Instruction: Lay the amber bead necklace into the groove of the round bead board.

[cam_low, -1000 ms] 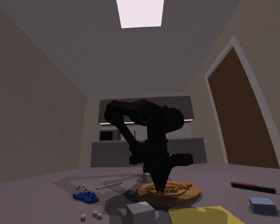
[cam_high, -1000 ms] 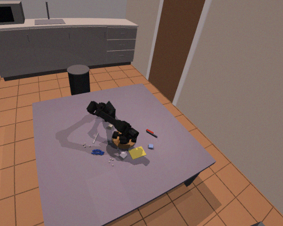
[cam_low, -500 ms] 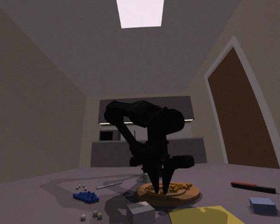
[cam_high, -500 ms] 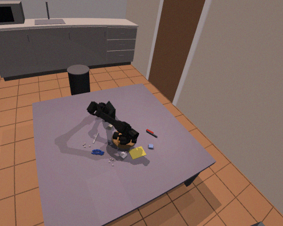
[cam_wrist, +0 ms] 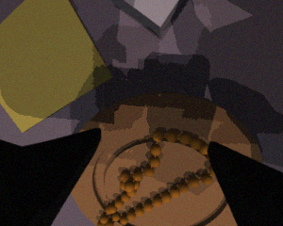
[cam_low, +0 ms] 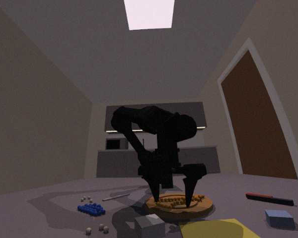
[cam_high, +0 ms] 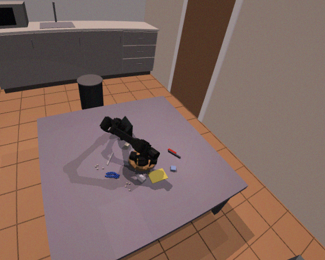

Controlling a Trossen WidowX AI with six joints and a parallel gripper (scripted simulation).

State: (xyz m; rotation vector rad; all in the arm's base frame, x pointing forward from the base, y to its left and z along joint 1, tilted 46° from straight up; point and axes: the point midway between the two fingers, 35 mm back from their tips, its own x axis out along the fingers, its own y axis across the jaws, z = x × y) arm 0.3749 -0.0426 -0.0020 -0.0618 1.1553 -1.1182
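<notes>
The round wooden bead board lies 6 cm behind my gripper tip, 3 cm to the left of it and 1 cm below it. Round my gripper tip: blue block (18 cm to the left, 12 cm ahead, 1 cm below); grey block (9 cm ahead, 6 cm to the right, 1 cm below); yellow pad (11 cm ahead, 5 cm to the left, 2 cm below).
</notes>
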